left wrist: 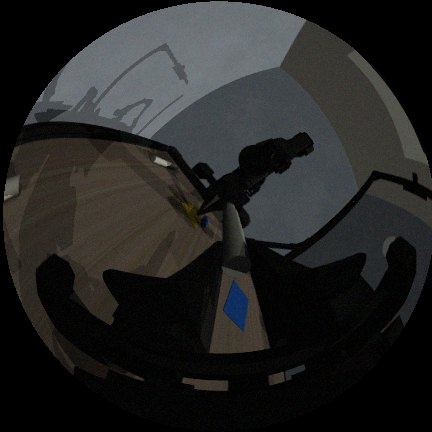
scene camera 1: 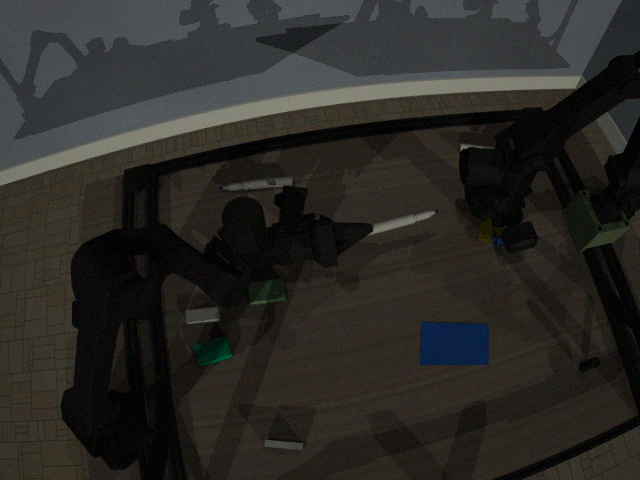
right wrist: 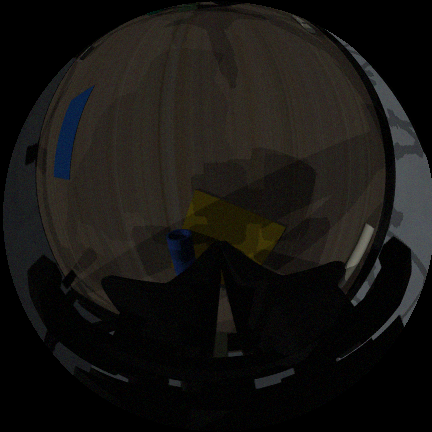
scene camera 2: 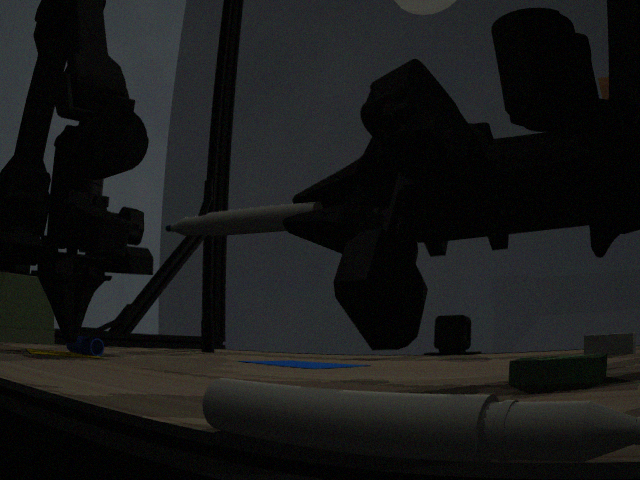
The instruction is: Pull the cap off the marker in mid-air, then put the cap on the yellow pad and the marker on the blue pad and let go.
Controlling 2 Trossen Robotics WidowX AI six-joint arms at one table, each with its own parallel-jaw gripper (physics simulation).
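Pixels of known places: left gripper, fingertip midpoint: (left wrist: pixel 234 245) (scene camera 1: pixel 371 227) (scene camera 2: pixel 290 214); right gripper, fingertip midpoint: (left wrist: pixel 196 214) (scene camera 1: pixel 494 226) (right wrist: pixel 219 246) (scene camera 2: pixel 70 342); left arm's base at its link origin: (scene camera 1: pixel 111 429); right arm's base at its link origin: (scene camera 1: pixel 605 208) (scene camera 2: pixel 11 275).
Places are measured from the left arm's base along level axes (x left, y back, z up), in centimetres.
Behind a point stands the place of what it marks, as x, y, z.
Observation:
My left gripper (scene camera 1: pixel 371 228) {-9.5, -53.1, 6.0} (scene camera 2: pixel 291 210) {-9.5, -53.1, 6.0} is shut on the white marker (scene camera 1: pixel 405 222) {-13.2, -57.1, 6.5} (scene camera 2: pixel 242 219) {-10.9, -56.4, 5.9} (left wrist: pixel 234 232) {-9.6, -54.1, 6.5}, holding it nearly level in mid-air; its blue tip is bare. The blue cap (scene camera 1: pixel 497 240) {-27.2, -71.8, -3.6} (scene camera 2: pixel 93 346) {-28.5, -72.8, -4.4} (left wrist: pixel 204 221) {-26.9, -72.3, -3.6} (right wrist: pixel 181 252) {-27.2, -72.8, -3.5} lies on its side at the edge of the yellow pad (scene camera 1: pixel 484 231) {-24.0, -72.7, -5.3} (left wrist: pixel 190 212) {-24.1, -75.2, -5.3} (right wrist: pixel 240 220) {-23.0, -74.2, -5.3}; I cannot tell how much of it rests on the pad. My right gripper (scene camera 2: pixel 73 337) {-25.1, -74.4, -4.1} (right wrist: pixel 219 246) {-25.1, -74.4, -4.1} is shut and empty, pointing down, fingertips low over the pad, close beside the cap. The blue pad (scene camera 1: pixel 454 343) {-31.7, -50.7, -5.3} (scene camera 2: pixel 305 364) {-31.2, -50.4, -5.3} (left wrist: pixel 236 306) {-30.6, -50.1, -5.3} (right wrist: pixel 70 140) {-31.4, -53.9, -5.3} lies flat on the table.
A second white marker (scene camera 1: pixel 258 183) {14.9, -51.3, -3.6} (scene camera 2: pixel 351 413) {15.4, -52.7, -4.0} lies near the table's back edge. A green block (scene camera 1: pixel 266 291) {-1.3, -36.9, -3.9} (scene camera 2: pixel 558 373) {0.4, -38.0, -4.7}, a white block (scene camera 1: pixel 202 315) {4.1, -26.2, -4.2} and a teal block (scene camera 1: pixel 212 351) {-1.8, -22.9, -3.9} lie at the left in scene camera 1. A white bar (scene camera 1: pixel 283 444) {-21.1, -19.2, -3.2} lies at the front.

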